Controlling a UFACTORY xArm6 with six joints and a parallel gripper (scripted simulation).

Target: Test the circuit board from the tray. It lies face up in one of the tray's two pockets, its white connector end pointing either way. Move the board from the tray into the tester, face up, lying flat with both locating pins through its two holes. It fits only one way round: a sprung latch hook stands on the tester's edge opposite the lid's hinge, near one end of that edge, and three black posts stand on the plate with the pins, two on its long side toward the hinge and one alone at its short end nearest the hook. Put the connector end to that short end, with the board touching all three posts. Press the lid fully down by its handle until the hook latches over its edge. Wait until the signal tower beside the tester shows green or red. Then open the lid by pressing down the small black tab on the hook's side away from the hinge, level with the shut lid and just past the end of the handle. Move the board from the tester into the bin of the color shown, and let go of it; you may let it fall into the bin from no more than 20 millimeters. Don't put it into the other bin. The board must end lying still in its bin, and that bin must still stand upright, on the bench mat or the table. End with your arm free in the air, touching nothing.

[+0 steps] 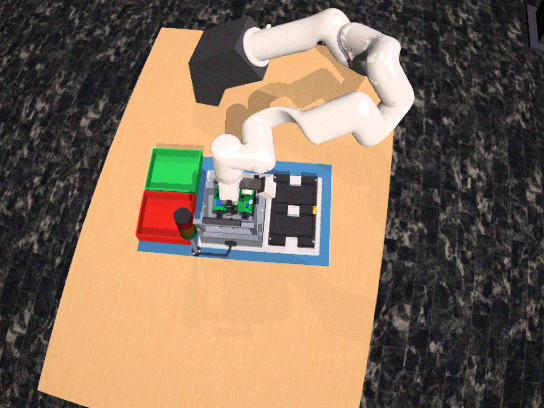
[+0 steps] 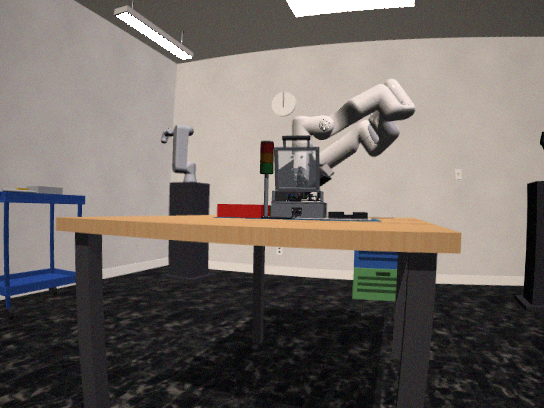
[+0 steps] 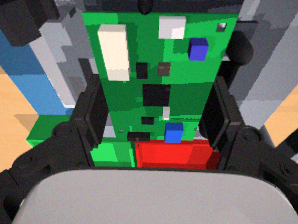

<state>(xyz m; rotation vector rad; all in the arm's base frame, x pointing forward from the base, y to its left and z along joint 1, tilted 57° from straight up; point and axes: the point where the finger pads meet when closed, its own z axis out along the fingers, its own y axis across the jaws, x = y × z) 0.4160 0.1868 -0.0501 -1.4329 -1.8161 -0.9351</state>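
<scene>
Now: the tester plate 10 mm ahead of my hand, 10 mm to the left of it and 10 mm below it. Round my hand: tester lid (120 mm ahead, 30 mm to the left, 100 mm above); then black tab (70 mm behind, 40 mm to the left); then red bin (90 mm ahead, 190 mm to the right, 70 mm below).
</scene>
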